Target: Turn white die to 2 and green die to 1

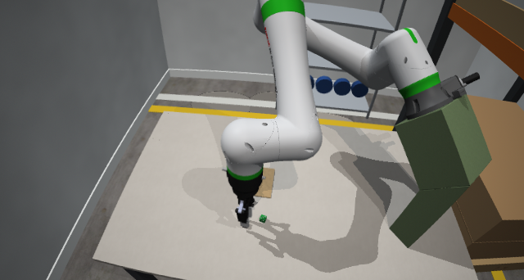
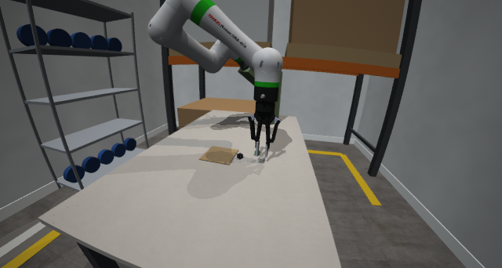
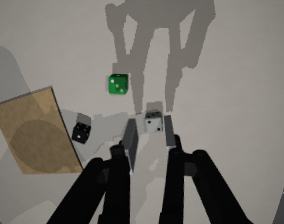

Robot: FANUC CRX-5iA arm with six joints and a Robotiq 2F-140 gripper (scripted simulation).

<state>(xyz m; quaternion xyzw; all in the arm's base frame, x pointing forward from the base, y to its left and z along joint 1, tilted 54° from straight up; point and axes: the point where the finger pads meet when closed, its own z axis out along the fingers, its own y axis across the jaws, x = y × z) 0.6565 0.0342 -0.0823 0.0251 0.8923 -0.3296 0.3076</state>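
Now: the white die 50 mm below my hand. Round my hand: mat: 190 mm to the right, 60 mm below, 40 mm behind; black die: 90 mm to the right, 50 mm below, 20 mm behind; green die: 60 mm behind, 50 mm below, 20 mm to the right.
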